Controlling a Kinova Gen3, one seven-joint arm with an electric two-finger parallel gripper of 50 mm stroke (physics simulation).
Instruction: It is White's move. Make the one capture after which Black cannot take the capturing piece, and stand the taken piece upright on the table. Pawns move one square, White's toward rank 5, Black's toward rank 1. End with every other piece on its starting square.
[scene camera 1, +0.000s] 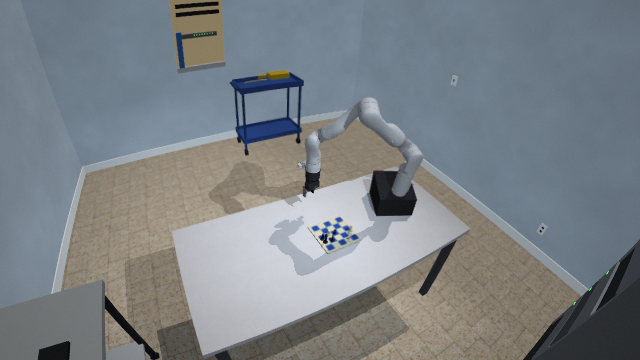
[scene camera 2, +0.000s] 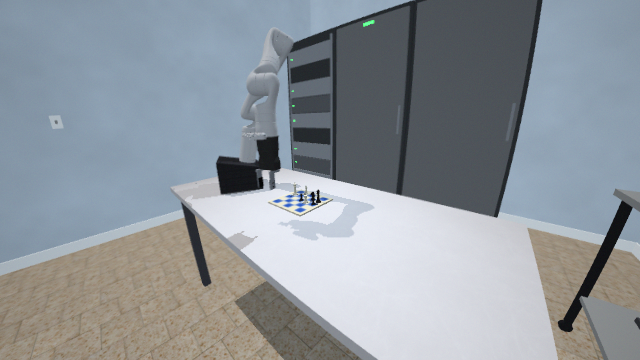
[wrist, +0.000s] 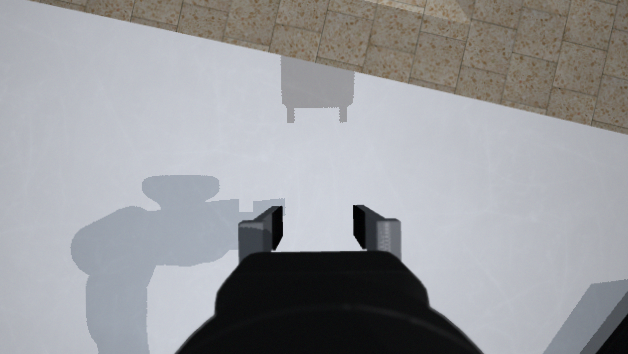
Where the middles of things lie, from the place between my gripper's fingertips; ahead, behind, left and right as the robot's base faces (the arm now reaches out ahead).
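I consider the blue-and-cream chessboard (scene camera 1: 342, 227), which lies 130 mm below my hand, 70 mm behind it and 210 mm to the left of it.
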